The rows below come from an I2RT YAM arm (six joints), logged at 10 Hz.
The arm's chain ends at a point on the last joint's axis. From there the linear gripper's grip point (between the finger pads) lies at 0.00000 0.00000 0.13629 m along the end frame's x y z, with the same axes.
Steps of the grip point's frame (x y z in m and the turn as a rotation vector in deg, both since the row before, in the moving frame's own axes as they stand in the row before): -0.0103, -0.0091, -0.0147, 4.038, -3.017, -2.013; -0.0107, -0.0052, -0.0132, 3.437, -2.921, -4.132; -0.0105, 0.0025, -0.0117, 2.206, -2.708, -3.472; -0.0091, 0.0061, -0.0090, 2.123, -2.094, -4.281
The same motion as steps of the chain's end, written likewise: -0.0030, 0.0004, -0.0142, 4.038, -3.017, -2.013; -0.0035, 0.0027, -0.0128, 3.437, -2.921, -4.132; -0.0039, 0.0075, -0.0114, 2.206, -2.708, -3.472; -0.0039, 0.0110, -0.0088, 2.123, -2.094, -4.281
